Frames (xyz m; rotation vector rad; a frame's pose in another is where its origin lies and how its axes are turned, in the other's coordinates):
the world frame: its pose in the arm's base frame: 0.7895 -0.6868 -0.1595 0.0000 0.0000 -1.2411
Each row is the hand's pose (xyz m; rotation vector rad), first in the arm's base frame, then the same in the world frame.
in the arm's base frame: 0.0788 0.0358 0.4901 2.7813 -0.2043 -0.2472
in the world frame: -0.9138 -0.4385 0.6496 2.3571 1.4362 0.0791
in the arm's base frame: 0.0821 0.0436 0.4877 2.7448 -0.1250 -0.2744
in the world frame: -0.9201 -0.4328 0.6472 2.2793 1.4772 0.0848
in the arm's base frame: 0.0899 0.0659 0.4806 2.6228 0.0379 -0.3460
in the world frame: -0.9387 -0.4182 0.6401 2.0817 1.5338 0.1064
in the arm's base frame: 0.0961 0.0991 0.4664 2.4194 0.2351 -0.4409
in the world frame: -0.9681 -0.4016 0.6259 1.7996 1.5702 0.1398
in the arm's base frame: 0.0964 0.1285 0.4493 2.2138 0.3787 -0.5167
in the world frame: -0.9958 -0.3918 0.6088 1.5499 1.5641 0.1722
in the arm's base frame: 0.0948 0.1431 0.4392 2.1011 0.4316 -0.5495
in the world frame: -1.0101 -0.3886 0.5987 1.4291 1.5413 0.1928
